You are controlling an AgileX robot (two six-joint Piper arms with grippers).
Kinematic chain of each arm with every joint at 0, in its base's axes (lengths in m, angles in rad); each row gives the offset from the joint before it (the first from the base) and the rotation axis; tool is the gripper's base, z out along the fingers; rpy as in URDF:
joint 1: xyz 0 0 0.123 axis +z
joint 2: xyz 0 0 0 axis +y
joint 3: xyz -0.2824 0 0.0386 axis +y
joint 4: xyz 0.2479 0 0.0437 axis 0.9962 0 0.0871
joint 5: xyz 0 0 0 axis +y
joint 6: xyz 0.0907 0 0.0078 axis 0.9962 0 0.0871
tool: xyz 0 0 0 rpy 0 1.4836 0
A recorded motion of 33 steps. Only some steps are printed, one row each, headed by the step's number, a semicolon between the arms.
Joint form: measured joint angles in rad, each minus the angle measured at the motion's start. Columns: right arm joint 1, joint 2, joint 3, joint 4, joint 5, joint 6; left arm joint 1, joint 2, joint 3, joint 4, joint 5, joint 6.
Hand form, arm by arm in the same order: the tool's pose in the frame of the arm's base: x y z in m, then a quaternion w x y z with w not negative. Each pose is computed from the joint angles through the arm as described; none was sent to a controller.
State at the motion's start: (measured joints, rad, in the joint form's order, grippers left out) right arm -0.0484 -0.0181 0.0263 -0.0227 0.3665 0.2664; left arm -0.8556 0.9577 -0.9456 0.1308 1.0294 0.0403
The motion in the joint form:
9: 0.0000 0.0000 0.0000 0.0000 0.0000 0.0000; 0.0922 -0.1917 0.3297 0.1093 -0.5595 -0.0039
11: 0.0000 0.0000 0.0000 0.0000 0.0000 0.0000; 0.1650 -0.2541 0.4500 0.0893 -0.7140 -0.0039
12: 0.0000 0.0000 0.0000 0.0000 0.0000 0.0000; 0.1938 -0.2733 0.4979 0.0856 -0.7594 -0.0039
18: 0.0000 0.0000 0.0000 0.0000 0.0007 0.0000; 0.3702 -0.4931 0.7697 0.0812 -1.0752 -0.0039
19: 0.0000 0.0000 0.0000 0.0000 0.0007 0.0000; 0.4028 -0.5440 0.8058 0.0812 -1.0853 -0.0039
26: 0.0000 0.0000 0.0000 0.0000 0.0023 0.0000; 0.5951 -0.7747 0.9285 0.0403 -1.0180 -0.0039
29: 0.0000 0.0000 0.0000 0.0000 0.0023 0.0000; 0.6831 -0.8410 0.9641 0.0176 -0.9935 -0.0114
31: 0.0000 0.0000 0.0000 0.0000 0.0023 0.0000; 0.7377 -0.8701 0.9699 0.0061 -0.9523 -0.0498
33: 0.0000 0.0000 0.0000 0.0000 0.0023 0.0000; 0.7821 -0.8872 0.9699 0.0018 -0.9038 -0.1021
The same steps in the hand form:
9: 0.0524 -0.0033 0.1722 0.59597 0.11959 0.79211 0.05556; 0.1176 -0.0989 0.3076 0.49584 0.39625 0.76842 -0.08157
11: 0.0524 -0.0033 0.1722 0.59597 0.11959 0.79211 0.05556; 0.1148 -0.0868 0.2888 0.53304 0.36323 0.75868 -0.09127
12: 0.0524 -0.0033 0.1722 0.59597 0.11959 0.79211 0.05556; 0.1137 -0.0819 0.2792 0.53981 0.35255 0.75913 -0.08959
18: 0.0523 -0.0033 0.1722 0.59569 0.11962 0.79231 0.05553; 0.0923 -0.0497 0.2410 0.64458 0.27557 0.70859 -0.08050
19: 0.0523 -0.0033 0.1722 0.59569 0.11962 0.79231 0.05553; 0.0873 -0.0437 0.2348 0.65500 0.26188 0.70516 -0.07173
26: 0.0523 -0.0033 0.1720 0.59505 0.11971 0.79278 0.05546; 0.0693 -0.0183 0.2062 0.67439 0.17052 0.71821 -0.01716
29: 0.0523 -0.0033 0.1720 0.59505 0.11971 0.79278 0.05546; 0.0654 -0.0109 0.1964 0.67697 0.12627 0.72509 0.00355
31: 0.0523 -0.0033 0.1720 0.59505 0.11971 0.79278 0.05546; 0.0635 -0.0065 0.1926 0.67045 0.08712 0.73679 0.00695
33: 0.0523 -0.0033 0.1720 0.59505 0.11971 0.79278 0.05546; 0.0621 -0.0030 0.1893 0.65888 0.04839 0.75068 0.00500

